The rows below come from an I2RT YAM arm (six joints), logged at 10 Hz.
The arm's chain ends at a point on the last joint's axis. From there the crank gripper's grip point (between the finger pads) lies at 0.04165 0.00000 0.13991 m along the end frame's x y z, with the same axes.
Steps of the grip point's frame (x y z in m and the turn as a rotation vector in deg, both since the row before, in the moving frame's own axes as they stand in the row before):
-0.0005, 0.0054, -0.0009, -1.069, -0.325, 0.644
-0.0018, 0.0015, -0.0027, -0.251, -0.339, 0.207
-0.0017, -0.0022, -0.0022, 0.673, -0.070, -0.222
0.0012, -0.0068, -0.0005, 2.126, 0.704, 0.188
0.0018, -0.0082, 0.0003, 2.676, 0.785, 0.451
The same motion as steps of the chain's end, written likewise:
0.0003, 0.0023, -0.0011, -1.069, -0.325, 0.644
-0.0010, 0.0007, -0.0029, -0.251, -0.339, 0.207
-0.0015, -0.0004, -0.0022, 0.673, -0.070, -0.222
-0.0005, -0.0018, 0.0001, 2.126, 0.704, 0.188
-0.0001, -0.0020, 0.0010, 2.676, 0.785, 0.451

